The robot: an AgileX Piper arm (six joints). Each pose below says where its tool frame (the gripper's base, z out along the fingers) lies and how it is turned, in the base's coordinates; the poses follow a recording.
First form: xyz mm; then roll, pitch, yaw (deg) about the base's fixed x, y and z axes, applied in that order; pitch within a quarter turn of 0, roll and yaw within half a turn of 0.
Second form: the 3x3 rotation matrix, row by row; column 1 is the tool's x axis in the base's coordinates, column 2 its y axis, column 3 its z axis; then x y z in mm. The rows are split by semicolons. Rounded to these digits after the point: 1 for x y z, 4 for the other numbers.
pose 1, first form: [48.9 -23.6 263.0 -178.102 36.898 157.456]
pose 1, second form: -0.7386 0.4015 0.5415; 0.3066 0.9155 -0.2606; -0.6004 -0.0265 -0.7993; 48.9 -23.6 263.0
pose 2, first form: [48.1 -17.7 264.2 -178.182 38.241 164.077]
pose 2, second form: -0.7553 0.2931 0.5862; 0.2155 0.9558 -0.2002; -0.6190 -0.0249 -0.7850; 48.1 -17.7 264.2
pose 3, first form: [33.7 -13.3 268.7 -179.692 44.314 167.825]
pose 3, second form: -0.6994 0.2146 0.6817; 0.1509 0.9767 -0.1526; -0.6986 -0.0038 -0.7155; 33.7 -13.3 268.7
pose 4, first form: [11.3 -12.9 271.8 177.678 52.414 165.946]
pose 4, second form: -0.5917 0.2115 0.7779; 0.1481 0.9771 -0.1530; -0.7924 0.0247 -0.6095; 11.3 -12.9 271.8
